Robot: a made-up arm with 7 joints.
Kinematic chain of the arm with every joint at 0, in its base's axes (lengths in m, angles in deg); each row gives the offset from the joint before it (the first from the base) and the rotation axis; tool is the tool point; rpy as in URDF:
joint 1: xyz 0 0 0 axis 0.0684 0.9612 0.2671
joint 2: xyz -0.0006 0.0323 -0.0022 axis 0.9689 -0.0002 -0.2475
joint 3: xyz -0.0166 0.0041 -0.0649 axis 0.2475 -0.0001 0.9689
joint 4: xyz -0.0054 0 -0.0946 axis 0.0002 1 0
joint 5: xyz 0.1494 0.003 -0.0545 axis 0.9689 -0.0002 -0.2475
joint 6: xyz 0.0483 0 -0.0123 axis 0.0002 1 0
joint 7: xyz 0.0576 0 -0.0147 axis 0.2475 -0.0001 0.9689
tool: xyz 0 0 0 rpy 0 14.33 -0.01
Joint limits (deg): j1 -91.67..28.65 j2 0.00..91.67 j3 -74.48..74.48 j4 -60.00..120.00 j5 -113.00..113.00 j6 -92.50..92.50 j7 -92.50..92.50
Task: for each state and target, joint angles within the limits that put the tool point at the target. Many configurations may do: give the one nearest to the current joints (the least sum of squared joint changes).
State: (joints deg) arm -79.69 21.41 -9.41 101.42 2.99 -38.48 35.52
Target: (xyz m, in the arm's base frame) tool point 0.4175 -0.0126 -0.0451
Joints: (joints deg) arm -91.67 12.95 -10.15 89.43 3.59 -48.71 35.52
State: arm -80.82 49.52 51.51 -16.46 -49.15 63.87 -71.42
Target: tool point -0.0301 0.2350 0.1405
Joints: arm -91.67 49.33 74.48 -40.92 -0.32 71.25 -71.42
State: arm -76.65 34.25 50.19 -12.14 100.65 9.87 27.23
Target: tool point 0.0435 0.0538 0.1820
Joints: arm -62.19 37.53 30.72 -57.50 102.01 6.42 27.23
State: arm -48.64 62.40 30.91 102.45 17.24 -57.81 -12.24
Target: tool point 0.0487 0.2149 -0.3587
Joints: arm -25.67 33.06 31.65 113.05 18.92 -45.85 -12.24
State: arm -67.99 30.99 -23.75 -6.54 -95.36 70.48 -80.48
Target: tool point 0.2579 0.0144 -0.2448
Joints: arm -37.12 37.68 -38.16 22.94 -88.13 66.81 -80.48
